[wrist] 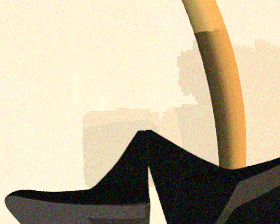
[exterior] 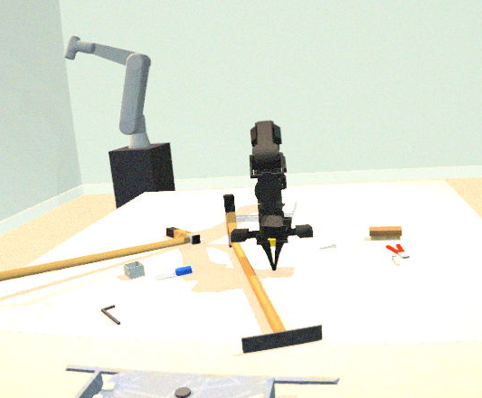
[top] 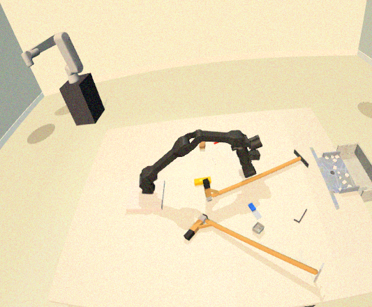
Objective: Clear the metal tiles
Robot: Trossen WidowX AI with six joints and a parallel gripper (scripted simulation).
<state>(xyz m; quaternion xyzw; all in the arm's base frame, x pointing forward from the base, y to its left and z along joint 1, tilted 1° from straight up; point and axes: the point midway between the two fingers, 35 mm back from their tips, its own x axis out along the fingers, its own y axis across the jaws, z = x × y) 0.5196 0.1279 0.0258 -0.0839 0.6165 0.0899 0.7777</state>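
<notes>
The long scraper is 50 mm ahead of my gripper tip, 50 mm above it and 40 mm to the right of it. From my gripper tip the other things lie so: yellow block 250 mm behind, 50 mm to the right; blue marker 240 mm to the right, 20 mm ahead, 10 mm below; red tool 280 mm to the left, 160 mm behind, 10 mm below.
</notes>
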